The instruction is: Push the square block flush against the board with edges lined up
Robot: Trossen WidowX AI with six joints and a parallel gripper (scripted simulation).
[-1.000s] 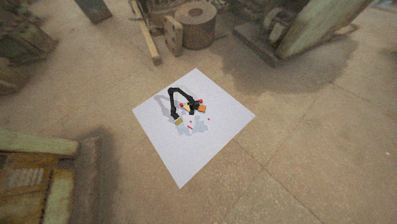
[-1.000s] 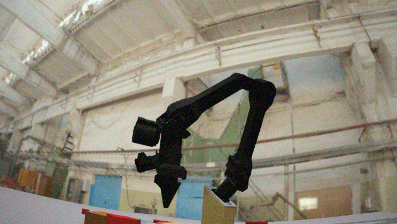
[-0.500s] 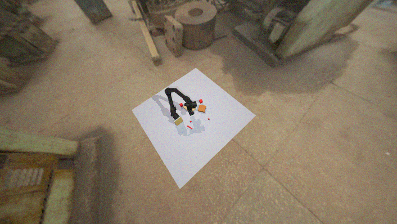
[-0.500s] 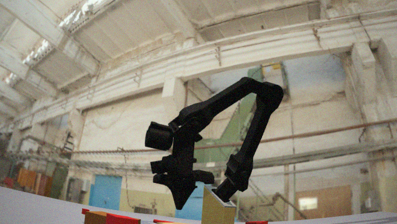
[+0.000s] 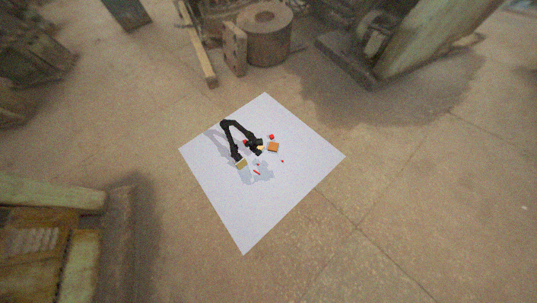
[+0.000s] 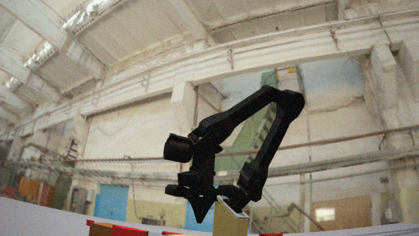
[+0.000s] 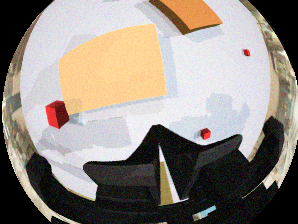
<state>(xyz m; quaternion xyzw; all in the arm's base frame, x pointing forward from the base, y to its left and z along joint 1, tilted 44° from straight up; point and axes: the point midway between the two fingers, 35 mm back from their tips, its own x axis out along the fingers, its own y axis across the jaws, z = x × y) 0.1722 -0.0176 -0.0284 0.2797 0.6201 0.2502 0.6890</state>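
The board lies 70 mm ahead of my gripper tip, 60 mm to the left of it and 50 mm below it. Round my gripper tip: square block 190 mm ahead, 90 mm to the right, 50 mm below.
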